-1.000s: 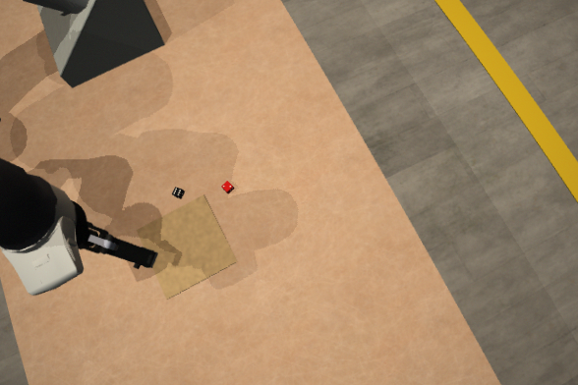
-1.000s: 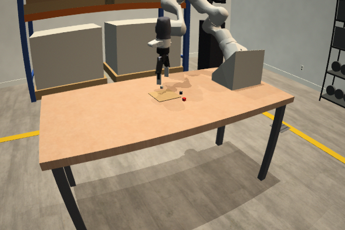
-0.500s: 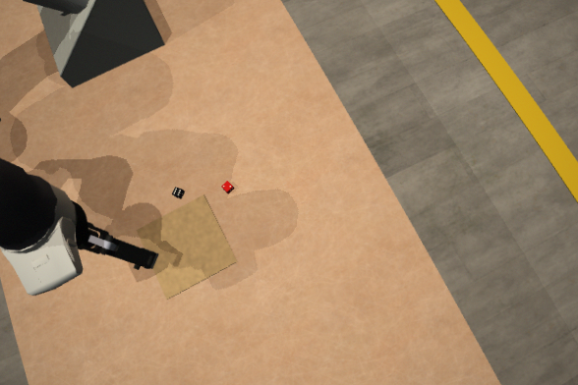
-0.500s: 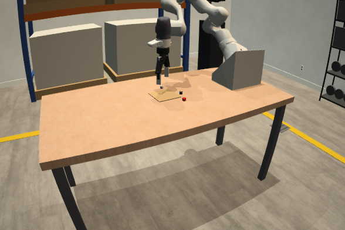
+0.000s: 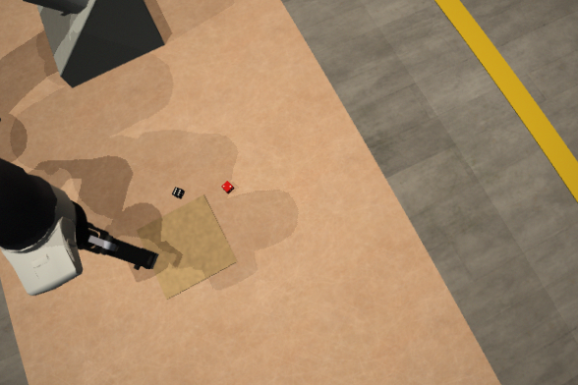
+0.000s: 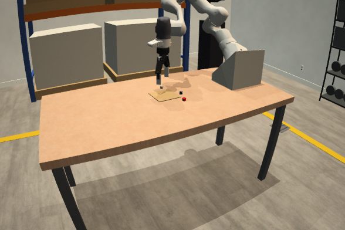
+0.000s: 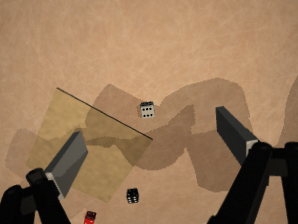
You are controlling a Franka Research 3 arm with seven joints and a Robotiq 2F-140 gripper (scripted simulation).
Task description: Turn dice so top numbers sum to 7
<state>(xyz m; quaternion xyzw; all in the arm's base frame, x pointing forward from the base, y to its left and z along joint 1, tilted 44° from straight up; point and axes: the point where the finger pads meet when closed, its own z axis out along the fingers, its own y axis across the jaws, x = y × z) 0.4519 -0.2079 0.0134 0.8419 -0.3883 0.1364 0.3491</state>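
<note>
My gripper is now 5 cm above the white die. Also, from my hand: black die: 13 cm to the left, 5 cm below, 5 cm behind; red die: 22 cm to the left, 5 cm below, 1 cm behind; tan mat: 10 cm to the left, 6 cm below, 5 cm ahead.
</note>
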